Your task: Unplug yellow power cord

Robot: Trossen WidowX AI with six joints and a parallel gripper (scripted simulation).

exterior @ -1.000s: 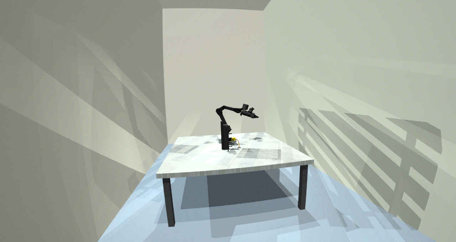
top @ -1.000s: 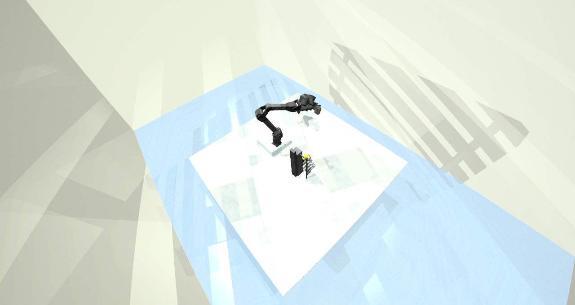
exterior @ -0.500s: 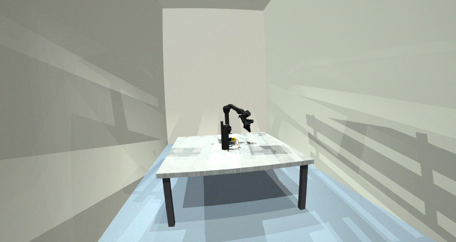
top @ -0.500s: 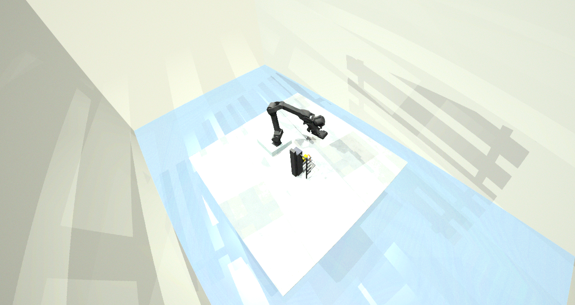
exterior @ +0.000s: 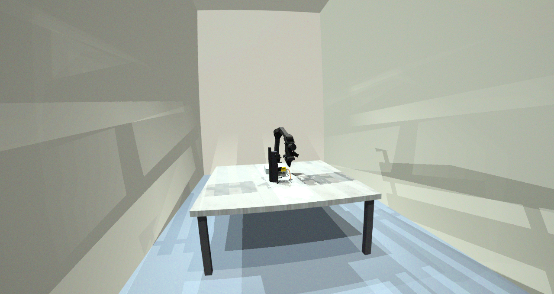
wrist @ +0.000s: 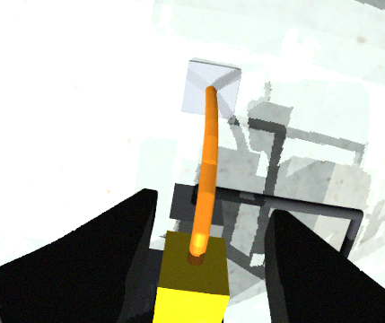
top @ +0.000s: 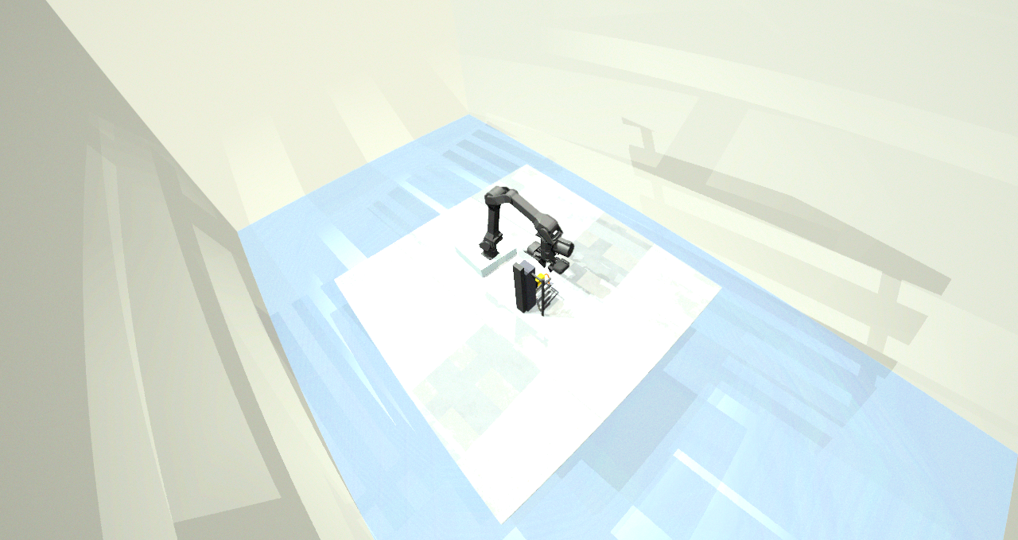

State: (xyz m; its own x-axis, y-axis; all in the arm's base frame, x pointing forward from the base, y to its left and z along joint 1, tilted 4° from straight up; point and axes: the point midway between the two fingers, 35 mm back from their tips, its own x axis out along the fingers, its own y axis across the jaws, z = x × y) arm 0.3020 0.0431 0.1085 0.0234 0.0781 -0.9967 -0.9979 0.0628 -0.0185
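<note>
My gripper tip is now 7 cm to the left of the yellow plug and 1 cm above it.
</note>
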